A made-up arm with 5 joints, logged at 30 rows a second.
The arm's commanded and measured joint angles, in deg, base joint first. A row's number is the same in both.
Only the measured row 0 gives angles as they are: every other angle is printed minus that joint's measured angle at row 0.
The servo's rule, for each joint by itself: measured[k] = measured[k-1] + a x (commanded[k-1-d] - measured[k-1]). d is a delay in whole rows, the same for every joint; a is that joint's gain. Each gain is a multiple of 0.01, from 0.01 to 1. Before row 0 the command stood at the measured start. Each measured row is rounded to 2 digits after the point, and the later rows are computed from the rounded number. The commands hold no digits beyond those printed.
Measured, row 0: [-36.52, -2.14, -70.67, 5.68, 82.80]
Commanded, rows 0 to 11: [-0.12, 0.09, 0.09, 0.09, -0.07]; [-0.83, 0.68, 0.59, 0.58, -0.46]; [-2.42, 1.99, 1.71, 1.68, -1.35]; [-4.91, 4.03, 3.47, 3.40, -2.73]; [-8.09, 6.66, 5.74, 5.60, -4.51]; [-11.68, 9.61, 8.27, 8.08, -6.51]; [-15.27, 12.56, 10.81, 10.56, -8.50]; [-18.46, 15.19, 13.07, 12.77, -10.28]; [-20.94, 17.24, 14.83, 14.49, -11.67]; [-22.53, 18.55, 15.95, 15.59, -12.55]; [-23.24, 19.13, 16.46, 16.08, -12.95]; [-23.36, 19.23, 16.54, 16.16, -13.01]
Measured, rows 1 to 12: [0.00, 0.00, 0.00, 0.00, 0.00]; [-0.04, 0.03, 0.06, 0.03, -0.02]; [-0.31, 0.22, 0.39, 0.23, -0.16]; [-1.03, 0.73, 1.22, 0.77, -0.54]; [-2.35, 1.69, 2.64, 1.74, -1.24]; [-4.30, 3.13, 4.59, 3.17, -2.29]; [-6.81, 5.01, 6.91, 4.99, -3.64]; [-9.69, 7.20, 9.37, 7.05, -5.20]; [-12.67, 9.52, 11.70, 9.17, -6.83]; [-15.48, 11.76, 13.67, 11.14, -8.38]; [-17.88, 13.73, 15.11, 12.79, -9.71]; [-19.70, 15.30, 15.96, 14.01, -10.75]
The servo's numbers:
d 1
a 0.34 0.29 0.63 0.37 0.32

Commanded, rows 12 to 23: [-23.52, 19.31, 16.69, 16.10, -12.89]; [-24.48, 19.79, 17.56, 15.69, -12.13]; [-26.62, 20.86, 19.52, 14.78, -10.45]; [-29.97, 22.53, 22.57, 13.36, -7.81]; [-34.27, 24.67, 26.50, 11.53, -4.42]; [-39.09, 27.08, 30.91, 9.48, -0.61]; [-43.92, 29.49, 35.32, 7.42, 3.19]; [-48.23, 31.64, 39.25, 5.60, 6.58]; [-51.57, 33.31, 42.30, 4.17, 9.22]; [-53.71, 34.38, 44.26, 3.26, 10.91]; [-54.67, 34.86, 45.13, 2.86, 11.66]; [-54.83, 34.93, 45.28, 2.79, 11.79]
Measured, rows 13 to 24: [-20.94, 16.44, 16.33, 14.81, -11.47]; [-21.82, 17.27, 16.56, 15.29, -11.92]; [-22.72, 18.00, 17.19, 15.44, -11.99]; [-24.05, 18.83, 18.66, 15.20, -11.50]; [-26.06, 19.90, 21.12, 14.52, -10.32]; [-28.85, 21.28, 24.51, 13.41, -8.43]; [-32.33, 22.96, 28.54, 11.96, -5.93]; [-36.27, 24.85, 32.81, 10.28, -3.01]; [-40.34, 26.82, 36.87, 8.55, 0.06]; [-44.16, 28.70, 40.29, 6.93, 2.99]; [-47.41, 30.35, 42.79, 5.57, 5.52]; [-49.88, 31.66, 44.26, 4.57, 7.48]
